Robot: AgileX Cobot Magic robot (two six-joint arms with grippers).
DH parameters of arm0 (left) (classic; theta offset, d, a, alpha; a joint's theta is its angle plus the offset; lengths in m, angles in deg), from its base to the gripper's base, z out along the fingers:
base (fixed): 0 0 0 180
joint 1: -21.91 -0.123 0 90
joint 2: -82.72 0 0.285 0
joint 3: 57.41 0 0.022 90
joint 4: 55.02 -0.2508 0 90
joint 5: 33.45 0 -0.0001 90
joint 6: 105.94 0.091 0 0
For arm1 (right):
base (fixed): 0 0 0 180
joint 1: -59.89 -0.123 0 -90
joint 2: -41.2 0 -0.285 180
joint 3: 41.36 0 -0.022 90
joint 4: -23.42 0.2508 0 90
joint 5: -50.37 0 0.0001 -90
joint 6: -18.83 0.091 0 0
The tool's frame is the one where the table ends.
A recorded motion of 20 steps. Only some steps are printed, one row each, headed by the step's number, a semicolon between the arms.
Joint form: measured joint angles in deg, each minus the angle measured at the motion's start. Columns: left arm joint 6, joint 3, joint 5, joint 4, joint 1, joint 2; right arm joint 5, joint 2, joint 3, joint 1, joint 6, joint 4.
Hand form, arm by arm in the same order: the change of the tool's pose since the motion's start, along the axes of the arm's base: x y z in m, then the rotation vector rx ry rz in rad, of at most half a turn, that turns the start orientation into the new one. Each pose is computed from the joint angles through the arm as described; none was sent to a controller.
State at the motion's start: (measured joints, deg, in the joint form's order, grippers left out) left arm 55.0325 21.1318 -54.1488 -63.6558 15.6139 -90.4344; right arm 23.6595 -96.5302 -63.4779 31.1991 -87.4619 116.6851
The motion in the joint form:
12: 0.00 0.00 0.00 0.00 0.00 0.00; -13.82 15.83 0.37 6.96 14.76 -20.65
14: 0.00 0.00 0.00 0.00 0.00 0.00; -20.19 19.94 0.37 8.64 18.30 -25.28
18: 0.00 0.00 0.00 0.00 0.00 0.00; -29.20 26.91 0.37 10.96 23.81 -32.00
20: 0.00 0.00 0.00 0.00 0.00 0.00; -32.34 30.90 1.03 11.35 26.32 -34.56
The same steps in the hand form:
12: 0.0000 0.0000 0.0000 0.0000 0.0000 0.0000; -0.0250 -0.0608 0.1197 -0.0205 -0.1168 0.1320
14: 0.0000 0.0000 0.0000 0.0000 0.0000 0.0000; -0.0415 -0.0759 0.1462 -0.0404 -0.1185 0.1983
18: 0.0000 0.0000 0.0000 0.0000 0.0000 0.0000; -0.0733 -0.1002 0.1869 -0.0900 -0.1184 0.2729
20: 0.0000 0.0000 0.0000 0.0000 0.0000 0.0000; -0.0938 -0.1088 0.2063 -0.1112 -0.1220 0.2952

